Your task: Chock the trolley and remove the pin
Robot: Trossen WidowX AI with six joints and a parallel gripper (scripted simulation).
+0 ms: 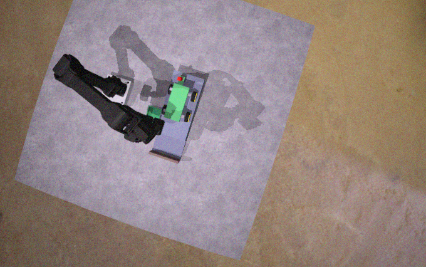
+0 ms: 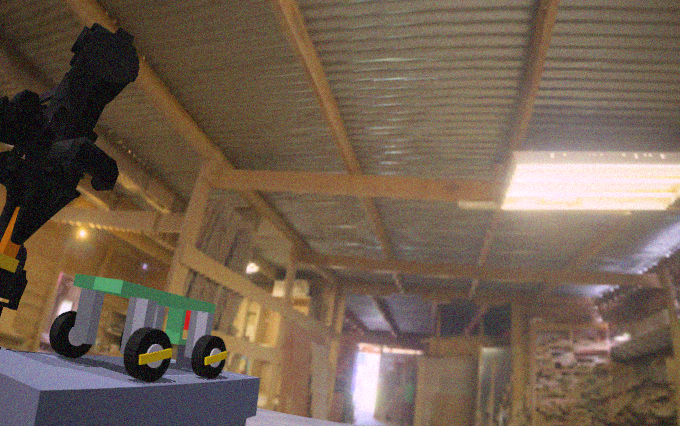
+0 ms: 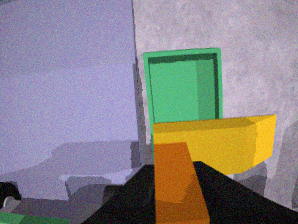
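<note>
The yellow chock lies 20 mm behind my gripper tip and 10 mm below it. Also, from my gripper tip: trolley (130 mm to the left, 90 mm ahead, 50 mm below); brown strip (130 mm to the right, 130 mm below, 100 mm ahead); green tray (170 mm below, 20 mm to the left, 20 mm behind).
</note>
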